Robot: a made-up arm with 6 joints.
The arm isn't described. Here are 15 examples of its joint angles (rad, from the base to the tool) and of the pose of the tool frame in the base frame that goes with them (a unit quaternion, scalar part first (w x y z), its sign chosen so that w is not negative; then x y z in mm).
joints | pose
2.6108 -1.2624 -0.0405 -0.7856 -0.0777 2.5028 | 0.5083 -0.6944 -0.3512 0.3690 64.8 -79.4 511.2
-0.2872 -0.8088 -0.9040 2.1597 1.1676 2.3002 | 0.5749 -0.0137 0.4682 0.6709 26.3 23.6 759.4
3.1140 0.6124 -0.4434 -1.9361 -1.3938 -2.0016 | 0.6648 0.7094 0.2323 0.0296 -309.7 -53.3 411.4
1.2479 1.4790 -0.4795 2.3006 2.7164 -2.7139 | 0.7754 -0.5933 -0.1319 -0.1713 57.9 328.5 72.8
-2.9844 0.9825 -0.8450 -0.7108 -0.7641 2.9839 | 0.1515 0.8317 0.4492 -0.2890 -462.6 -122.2 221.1
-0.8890 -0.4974 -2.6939 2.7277 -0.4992 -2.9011 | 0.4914 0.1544 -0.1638 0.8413 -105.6 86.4 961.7
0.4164 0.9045 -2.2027 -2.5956 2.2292 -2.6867 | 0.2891 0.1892 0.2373 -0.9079 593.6 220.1 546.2
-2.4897 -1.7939 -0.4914 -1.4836 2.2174 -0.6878 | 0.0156 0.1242 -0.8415 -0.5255 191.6 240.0 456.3
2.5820 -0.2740 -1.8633 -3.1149 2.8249 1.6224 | 0.3070 -0.3756 0.6947 -0.5311 -43.8 29.4 920.6
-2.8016 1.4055 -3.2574 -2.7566 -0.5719 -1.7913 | 0.2550 -0.4398 -0.6564 0.5574 -630.2 -251.0 338.2
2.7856 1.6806 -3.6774 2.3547 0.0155 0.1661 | 0.3932 -0.5317 -0.0755 0.7463 -613.7 262.3 298.9
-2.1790 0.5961 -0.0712 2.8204 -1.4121 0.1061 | 0.4733 -0.4488 -0.3636 -0.6651 -134.3 -156.6 450.5
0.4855 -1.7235 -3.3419 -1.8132 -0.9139 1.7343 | 0.2229 -0.7170 0.0472 0.6587 -594.0 -231.3 202.3
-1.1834 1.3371 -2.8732 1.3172 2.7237 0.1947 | 0.6666 -0.7123 0.1662 0.1434 294.8 -553.5 341.8
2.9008 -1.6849 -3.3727 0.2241 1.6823 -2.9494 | 0.0493 0.0898 -0.1313 0.9860 662.2 -177.2 248.9
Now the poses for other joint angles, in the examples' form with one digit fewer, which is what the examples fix.
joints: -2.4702 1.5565 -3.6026 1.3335 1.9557 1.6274
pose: 0.498 0.132 0.816 -0.262 -450 -447 359
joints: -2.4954 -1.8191 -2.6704 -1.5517 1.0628 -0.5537
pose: 0.717 -0.597 -0.286 -0.217 566 463 283
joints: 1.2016 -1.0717 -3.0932 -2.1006 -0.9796 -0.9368
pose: 0.824 -0.185 -0.376 0.380 -251 -470 673
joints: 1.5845 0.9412 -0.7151 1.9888 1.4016 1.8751
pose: 0.465 0.269 -0.745 -0.396 -52 401 197
